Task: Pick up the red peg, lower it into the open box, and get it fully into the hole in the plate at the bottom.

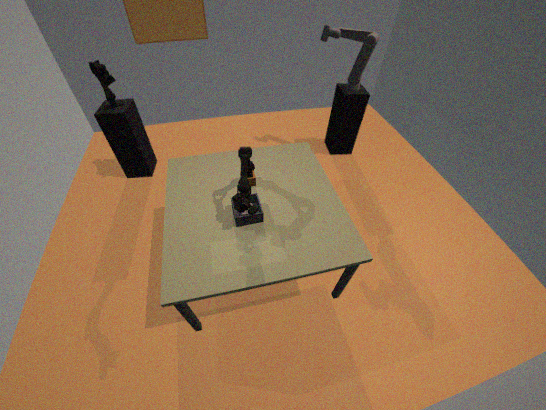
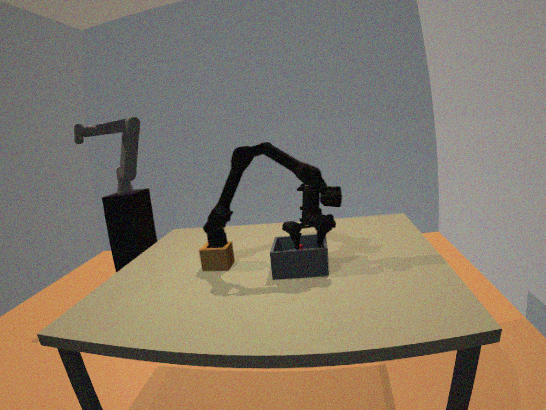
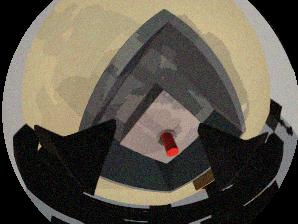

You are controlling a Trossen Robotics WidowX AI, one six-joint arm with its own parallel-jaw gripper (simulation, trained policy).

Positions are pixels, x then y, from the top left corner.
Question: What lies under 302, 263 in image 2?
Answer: A dark box.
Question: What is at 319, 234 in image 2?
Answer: The gripper.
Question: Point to a dark box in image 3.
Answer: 164, 50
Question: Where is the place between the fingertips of the gripper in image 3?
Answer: At 159, 126
